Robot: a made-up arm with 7 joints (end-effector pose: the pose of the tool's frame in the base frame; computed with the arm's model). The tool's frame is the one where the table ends. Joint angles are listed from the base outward.
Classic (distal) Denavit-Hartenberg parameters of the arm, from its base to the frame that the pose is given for. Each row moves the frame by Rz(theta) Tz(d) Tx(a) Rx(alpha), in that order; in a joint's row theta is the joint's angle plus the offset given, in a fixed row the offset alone. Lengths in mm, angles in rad.
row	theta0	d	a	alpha
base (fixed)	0	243.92	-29	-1.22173
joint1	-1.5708	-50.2	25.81	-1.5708
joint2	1.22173	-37	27	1.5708
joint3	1.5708	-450	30	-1.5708
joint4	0	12	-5	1.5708
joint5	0	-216	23	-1.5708
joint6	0	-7	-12	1.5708
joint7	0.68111	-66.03	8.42	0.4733
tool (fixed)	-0.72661	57.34	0	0
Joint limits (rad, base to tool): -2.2..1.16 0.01..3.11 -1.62..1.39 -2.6..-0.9 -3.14..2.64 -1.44..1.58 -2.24..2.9
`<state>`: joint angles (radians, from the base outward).
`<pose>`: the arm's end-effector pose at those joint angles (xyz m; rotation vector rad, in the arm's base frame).
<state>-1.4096 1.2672 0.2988 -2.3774 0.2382 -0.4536 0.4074</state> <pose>0.0969 0.1342 0.3880 -0.1564 2.2551 0.6938</pose>
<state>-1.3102 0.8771 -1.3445 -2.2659 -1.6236 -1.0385 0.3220</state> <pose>0.3312 -0.0404 0.1043 -0.1691 0.9718 1.6017</pose>
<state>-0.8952 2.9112 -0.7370 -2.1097 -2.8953 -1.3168 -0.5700</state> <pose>-0.1213 0.1800 0.6156 0.7065 -2.0956 1.4988</pose>
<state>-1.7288 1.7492 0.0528 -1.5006 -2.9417 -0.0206 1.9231</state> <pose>0.0152 0.3180 0.6069 -2.3533 0.9622 -0.6790</pose>
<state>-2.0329 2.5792 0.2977 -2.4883 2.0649 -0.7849 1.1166</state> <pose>-0.3221 0.1318 0.2898 -0.7360 -2.1090 -1.9137</pose>
